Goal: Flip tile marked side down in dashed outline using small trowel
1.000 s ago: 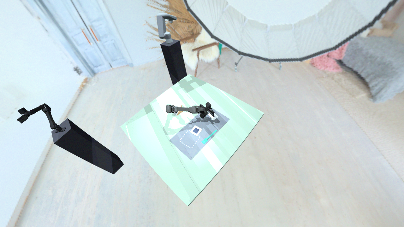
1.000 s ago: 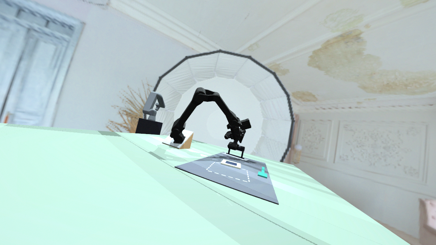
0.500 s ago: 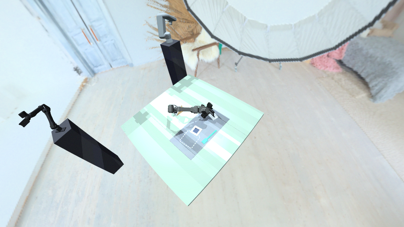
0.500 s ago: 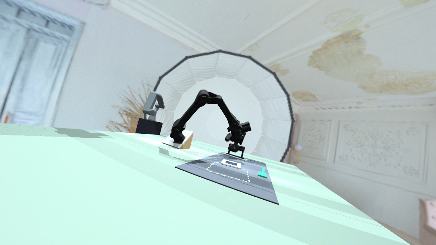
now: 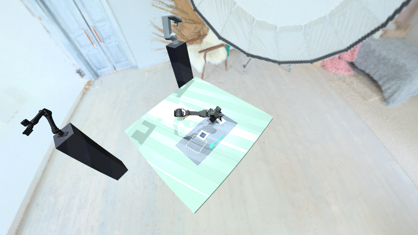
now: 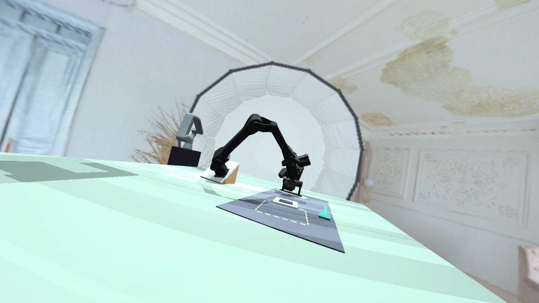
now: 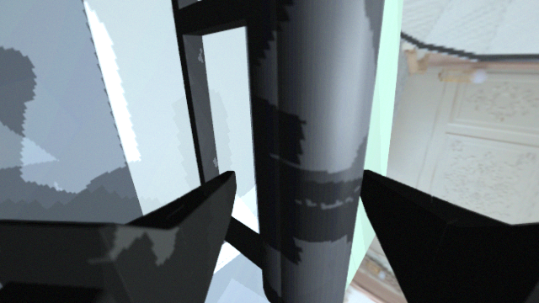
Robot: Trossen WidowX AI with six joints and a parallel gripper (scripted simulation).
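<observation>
Now: the grey mat 20 mm ahead of my gripper tip, 260 mm to the right of it and 70 mm below it. From my gripper tip the other things lie so: white tile (300 mm to the right, 50 mm below); teal trowel (160 mm ahead, 290 mm to the right, 50 mm below).
</observation>
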